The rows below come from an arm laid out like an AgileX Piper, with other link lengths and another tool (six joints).
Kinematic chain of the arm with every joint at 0, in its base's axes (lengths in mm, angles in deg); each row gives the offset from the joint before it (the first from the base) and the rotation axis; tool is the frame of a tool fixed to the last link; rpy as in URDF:
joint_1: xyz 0 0 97.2 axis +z
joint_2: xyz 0 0 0 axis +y
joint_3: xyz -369.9 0 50.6 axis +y
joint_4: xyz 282.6 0 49.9 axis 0.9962 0 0.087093
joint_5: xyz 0 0 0 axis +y
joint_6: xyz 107.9 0 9.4 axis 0.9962 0 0.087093
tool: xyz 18.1 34 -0.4 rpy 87.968 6.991 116.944
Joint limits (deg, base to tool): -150..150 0..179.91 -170..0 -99.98..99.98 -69.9..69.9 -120..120
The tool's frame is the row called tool.
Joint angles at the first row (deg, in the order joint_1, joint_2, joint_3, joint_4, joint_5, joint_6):
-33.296 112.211 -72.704 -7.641 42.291 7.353
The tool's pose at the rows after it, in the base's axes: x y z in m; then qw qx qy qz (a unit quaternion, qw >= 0):
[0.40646 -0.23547 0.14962 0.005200 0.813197 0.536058 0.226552]
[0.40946 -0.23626 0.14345 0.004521 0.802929 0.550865 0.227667]
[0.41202 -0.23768 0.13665 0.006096 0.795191 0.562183 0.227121]
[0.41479 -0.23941 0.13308 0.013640 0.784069 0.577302 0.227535]
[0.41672 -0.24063 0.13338 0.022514 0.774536 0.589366 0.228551]
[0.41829 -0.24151 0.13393 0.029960 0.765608 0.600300 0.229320]
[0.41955 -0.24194 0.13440 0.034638 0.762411 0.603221 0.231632]
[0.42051 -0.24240 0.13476 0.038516 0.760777 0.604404 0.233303]
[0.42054 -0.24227 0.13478 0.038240 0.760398 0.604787 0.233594]
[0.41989 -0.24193 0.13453 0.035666 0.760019 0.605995 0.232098]
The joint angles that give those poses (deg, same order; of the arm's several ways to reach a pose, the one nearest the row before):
-33.296 112.885 -72.704 -5.352 39.849 2.401
-33.296 113.779 -72.819 -4.706 38.522 0.000
-33.296 114.675 -72.821 -4.609 37.080 -1.511
-33.297 115.196 -72.820 -4.608 35.210 -3.372
-33.296 115.235 -72.821 -4.608 33.760 -4.839
-33.296 115.233 -72.819 -4.502 32.538 -6.292
-33.296 115.233 -72.819 -4.271 31.830 -6.781
-33.296 115.234 -72.820 -4.198 31.301 -6.925
-33.296 115.233 -72.820 -4.087 31.302 -7.070
-33.296 115.234 -72.821 -4.087 31.597 -7.296

